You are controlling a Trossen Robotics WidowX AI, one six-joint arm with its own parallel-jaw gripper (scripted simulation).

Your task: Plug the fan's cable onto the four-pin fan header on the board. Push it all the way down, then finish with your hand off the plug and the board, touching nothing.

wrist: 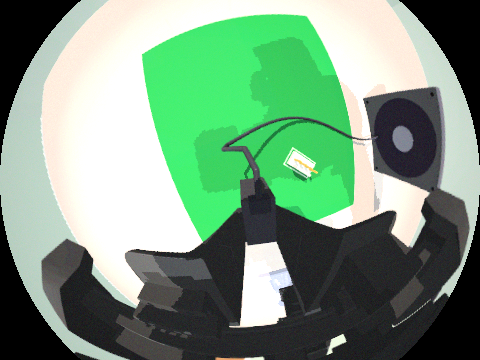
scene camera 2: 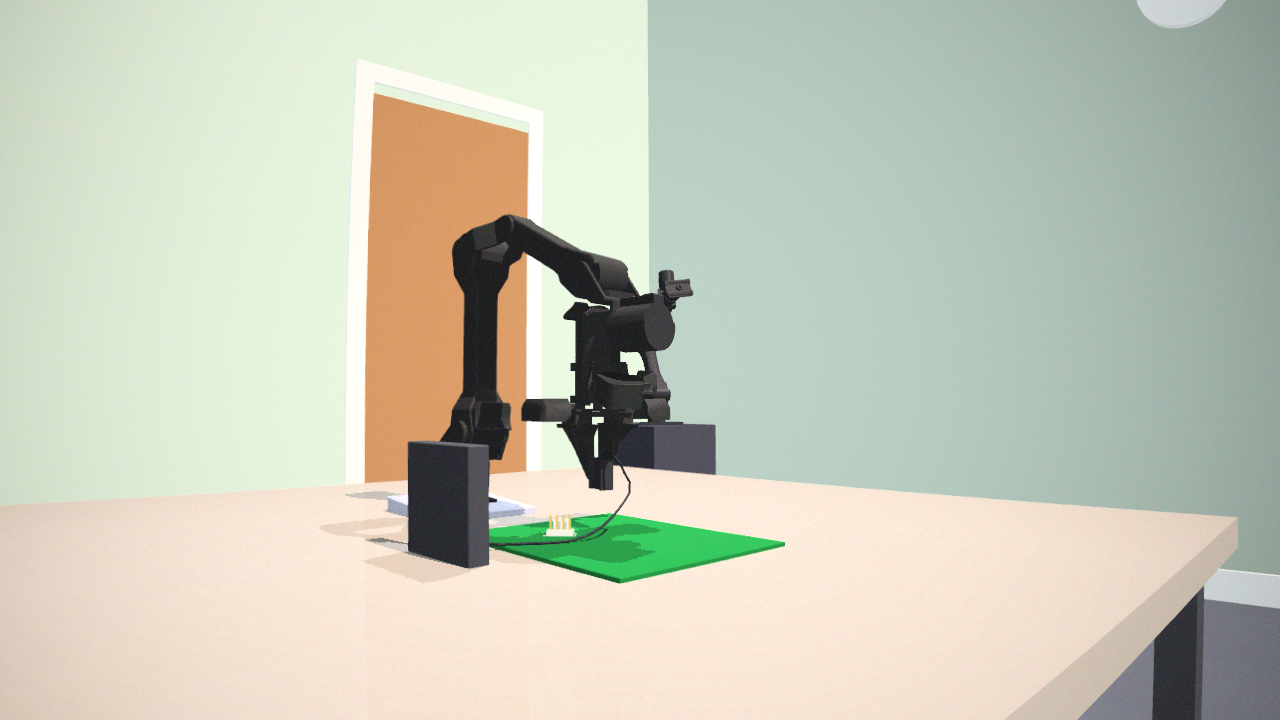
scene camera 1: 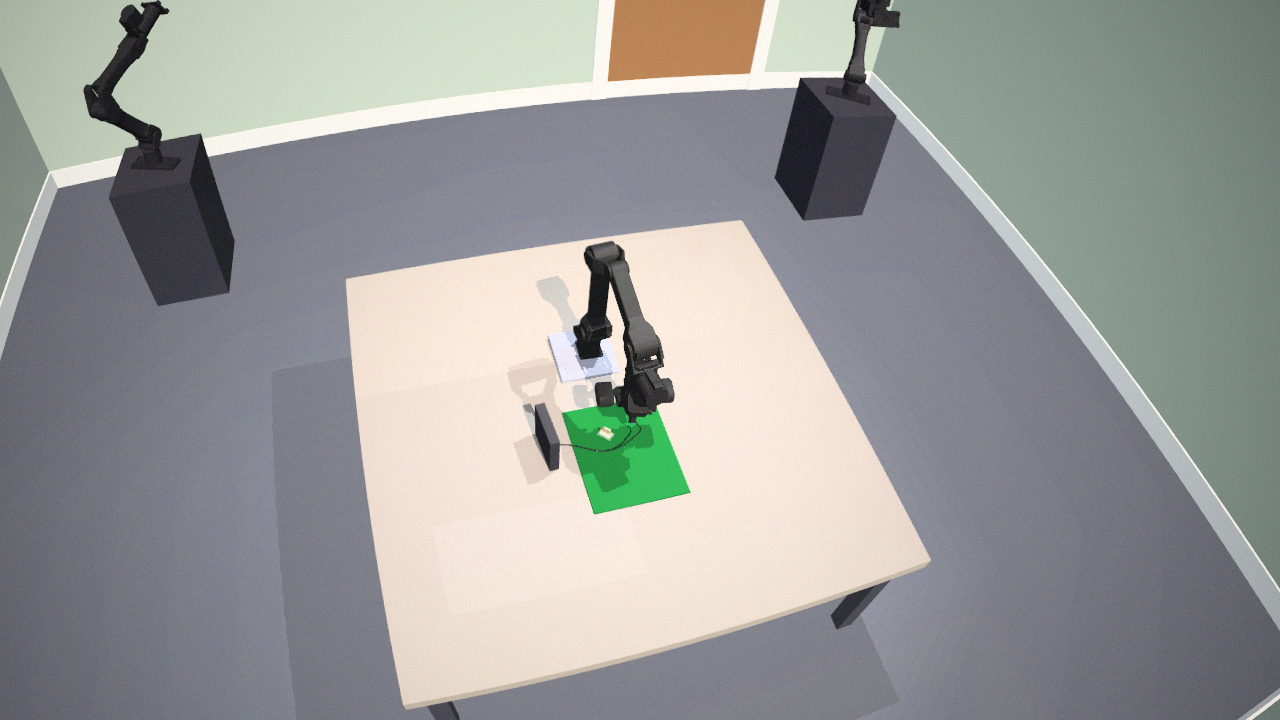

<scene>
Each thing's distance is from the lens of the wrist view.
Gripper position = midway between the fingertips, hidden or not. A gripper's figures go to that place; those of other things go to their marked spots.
gripper [wrist: 256, 211]: 0.10 m
black plug [wrist: 259, 215]: 0.07 m
</scene>
